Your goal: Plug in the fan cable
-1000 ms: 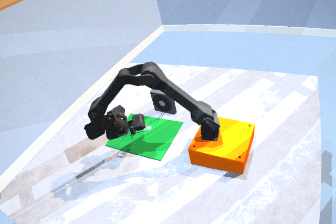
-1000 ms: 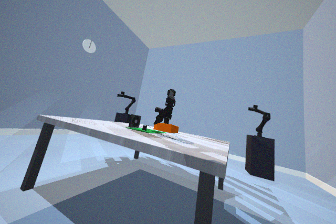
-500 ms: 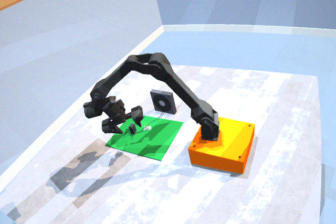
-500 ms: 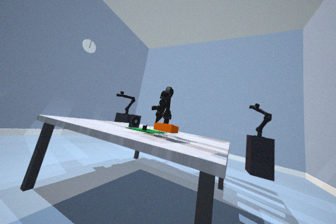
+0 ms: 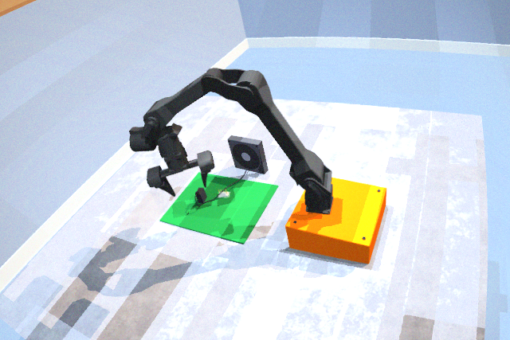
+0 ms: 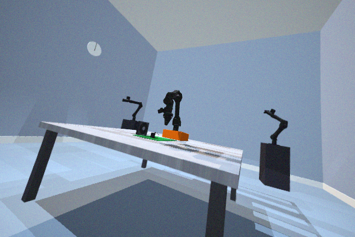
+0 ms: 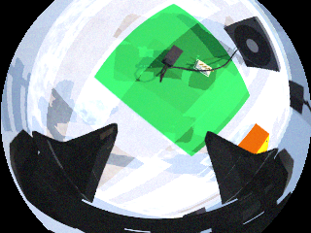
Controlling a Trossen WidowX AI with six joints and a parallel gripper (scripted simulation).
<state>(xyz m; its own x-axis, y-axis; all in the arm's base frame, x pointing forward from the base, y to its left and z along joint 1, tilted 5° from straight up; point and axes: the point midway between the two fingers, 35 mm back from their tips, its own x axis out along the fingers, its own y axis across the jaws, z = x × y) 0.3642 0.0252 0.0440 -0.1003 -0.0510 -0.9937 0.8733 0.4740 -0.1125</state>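
Right now the black plug is 3 cm ahead of my gripper tip, 8 cm to the right of it and 10 cm below it. The rest, counted from my gripper tip: green board (3 cm behind, 7 cm to the right, 13 cm below); then dark square fan (8 cm behind, 24 cm to the right, 6 cm below).
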